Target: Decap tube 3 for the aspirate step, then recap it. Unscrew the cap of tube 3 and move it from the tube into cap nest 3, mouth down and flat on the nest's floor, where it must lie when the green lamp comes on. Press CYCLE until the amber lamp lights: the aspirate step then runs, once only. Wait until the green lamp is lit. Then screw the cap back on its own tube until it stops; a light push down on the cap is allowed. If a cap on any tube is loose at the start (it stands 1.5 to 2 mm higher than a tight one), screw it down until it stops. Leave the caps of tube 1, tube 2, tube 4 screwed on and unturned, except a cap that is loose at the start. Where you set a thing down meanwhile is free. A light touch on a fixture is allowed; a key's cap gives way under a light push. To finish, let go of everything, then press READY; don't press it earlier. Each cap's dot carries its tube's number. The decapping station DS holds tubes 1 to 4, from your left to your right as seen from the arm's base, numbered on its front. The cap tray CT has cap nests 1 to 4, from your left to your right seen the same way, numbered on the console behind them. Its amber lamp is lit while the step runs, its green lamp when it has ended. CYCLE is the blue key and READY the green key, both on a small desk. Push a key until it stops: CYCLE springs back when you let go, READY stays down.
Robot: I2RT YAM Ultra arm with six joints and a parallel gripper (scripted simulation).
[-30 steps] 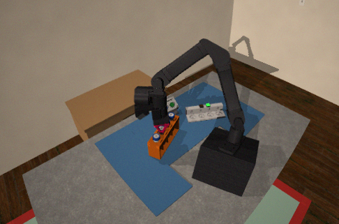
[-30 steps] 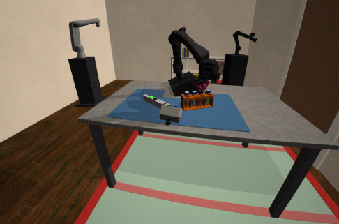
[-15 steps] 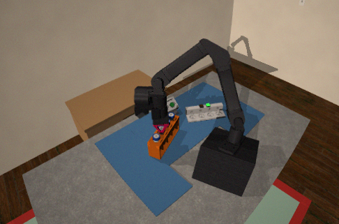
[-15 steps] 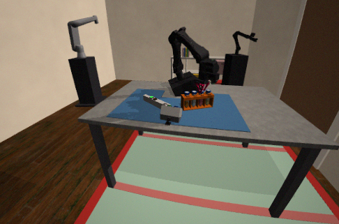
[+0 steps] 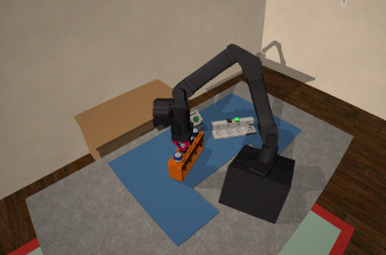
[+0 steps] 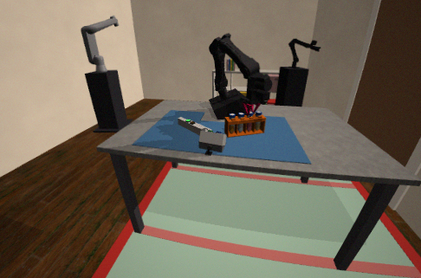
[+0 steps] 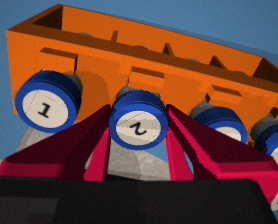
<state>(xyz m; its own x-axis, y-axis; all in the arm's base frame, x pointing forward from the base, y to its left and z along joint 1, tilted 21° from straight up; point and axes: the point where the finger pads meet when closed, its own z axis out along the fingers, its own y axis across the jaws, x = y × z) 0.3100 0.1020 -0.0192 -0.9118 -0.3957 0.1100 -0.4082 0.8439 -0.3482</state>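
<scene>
My gripper is now 5 cm to the left of the blue cap and 1 cm short of it. Also, from my hand: grey key desk 21 cm to the right, 12 cm ahead, 6 cm below; then green ready key 22 cm to the right, 10 cm ahead, 5 cm below; then blue cycle key 18 cm to the right, 11 cm ahead, 5 cm below.
</scene>
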